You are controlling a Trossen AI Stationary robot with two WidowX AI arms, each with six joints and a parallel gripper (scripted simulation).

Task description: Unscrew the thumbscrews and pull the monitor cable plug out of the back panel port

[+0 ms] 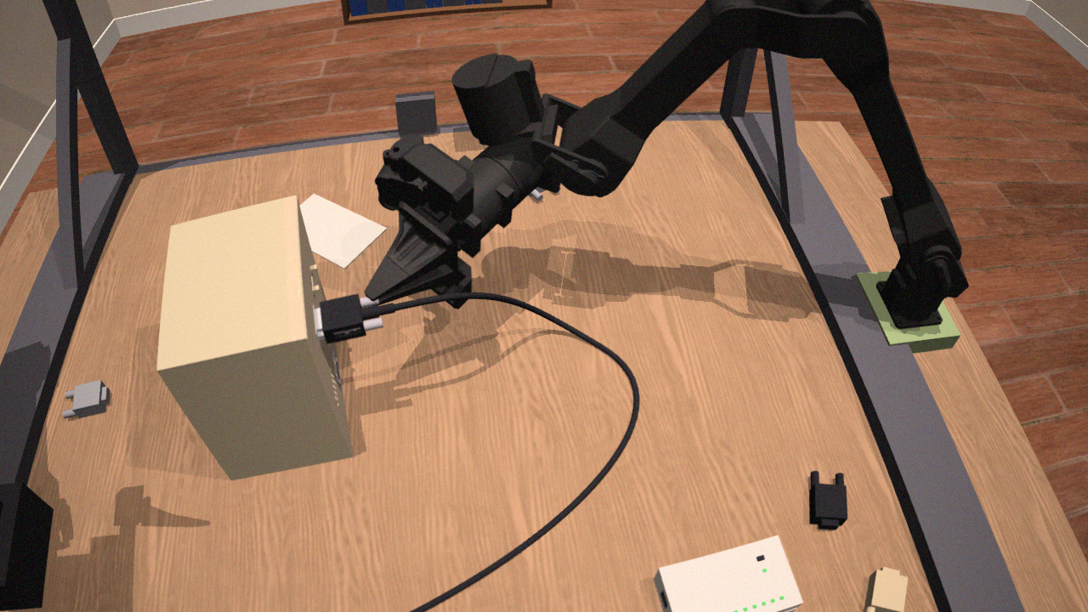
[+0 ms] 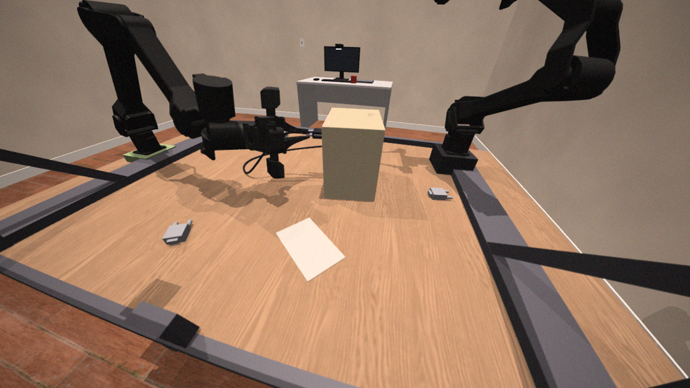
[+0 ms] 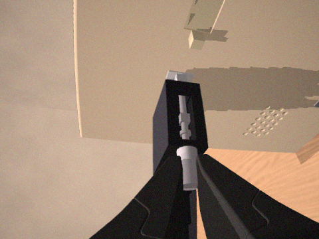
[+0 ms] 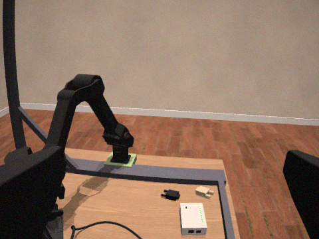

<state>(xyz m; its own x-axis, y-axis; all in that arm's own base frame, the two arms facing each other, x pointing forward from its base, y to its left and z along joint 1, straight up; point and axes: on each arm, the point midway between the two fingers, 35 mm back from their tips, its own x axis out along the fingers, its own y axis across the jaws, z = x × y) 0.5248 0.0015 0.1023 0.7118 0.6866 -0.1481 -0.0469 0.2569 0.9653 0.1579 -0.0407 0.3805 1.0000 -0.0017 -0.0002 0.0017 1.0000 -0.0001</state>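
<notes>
Right now my left hand is 5 cm to the left of the black monitor plug, 3 cm short of it and 1 cm above it. Also, from my left hand: white device (31 cm ahead, 17 cm to the left, 11 cm below); white sheet (22 cm behind, 12 cm below, 6 cm to the right); beige box (14 cm to the right, 4 cm below).
</notes>
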